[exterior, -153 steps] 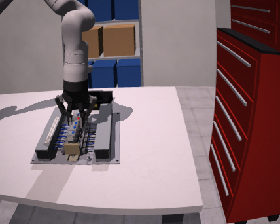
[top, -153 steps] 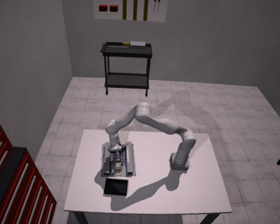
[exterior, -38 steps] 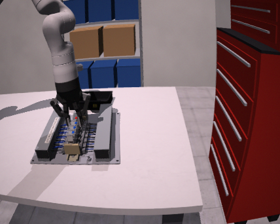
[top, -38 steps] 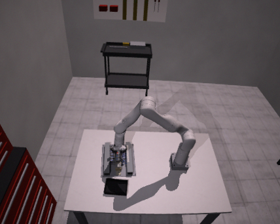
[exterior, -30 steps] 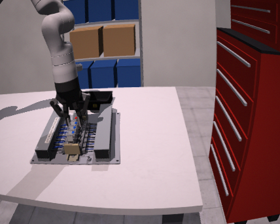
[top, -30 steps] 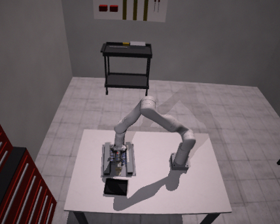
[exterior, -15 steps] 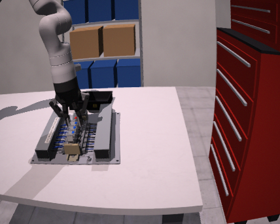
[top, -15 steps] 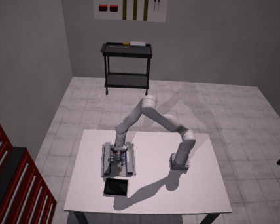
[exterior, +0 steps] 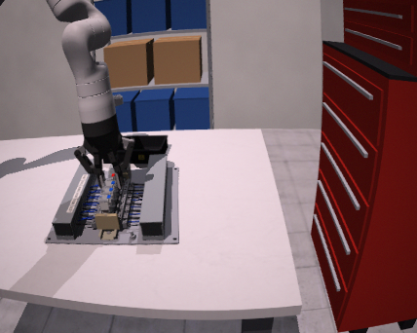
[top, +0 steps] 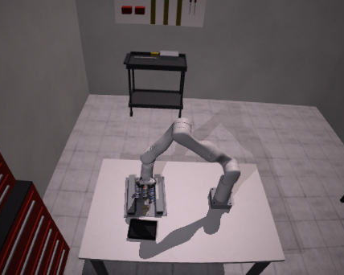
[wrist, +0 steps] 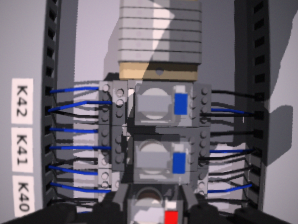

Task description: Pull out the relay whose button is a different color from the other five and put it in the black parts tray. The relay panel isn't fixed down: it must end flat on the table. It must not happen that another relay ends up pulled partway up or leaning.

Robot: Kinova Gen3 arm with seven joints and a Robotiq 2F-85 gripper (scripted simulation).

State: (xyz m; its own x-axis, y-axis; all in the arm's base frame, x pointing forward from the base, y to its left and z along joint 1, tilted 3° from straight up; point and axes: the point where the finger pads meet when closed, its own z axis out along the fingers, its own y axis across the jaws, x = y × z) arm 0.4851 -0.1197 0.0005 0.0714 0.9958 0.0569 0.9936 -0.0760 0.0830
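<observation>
The red-button relay lies 10 mm below my hand. From my hand the other things lie so: black parts tray (270 mm to the left, 40 mm below, 40 mm ahead).
</observation>
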